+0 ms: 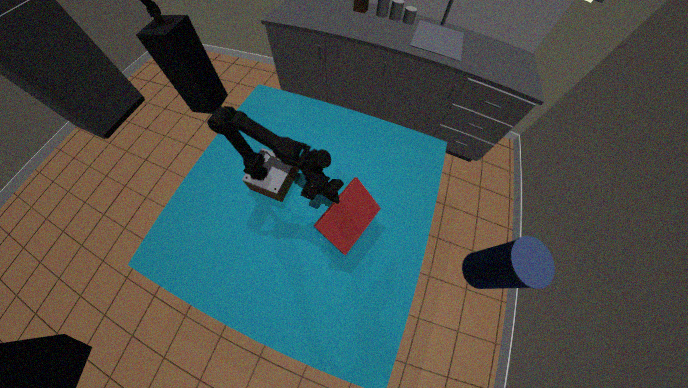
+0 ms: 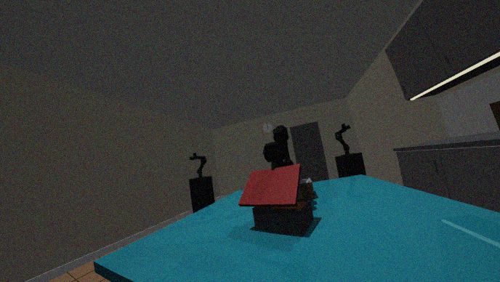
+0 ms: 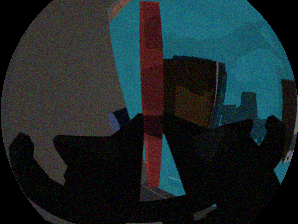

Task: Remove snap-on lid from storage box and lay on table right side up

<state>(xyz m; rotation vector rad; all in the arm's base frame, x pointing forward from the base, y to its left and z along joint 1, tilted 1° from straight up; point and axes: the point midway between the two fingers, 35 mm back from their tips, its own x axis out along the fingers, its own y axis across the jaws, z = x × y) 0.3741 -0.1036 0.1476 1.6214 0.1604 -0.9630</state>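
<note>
Right now the red lid is 60 mm ahead of my gripper tip, 30 mm to the right of it and 50 mm below it. Also, from my gripper tip: dark storage box: 40 mm ahead, 10 mm to the left, 190 mm below.
</note>
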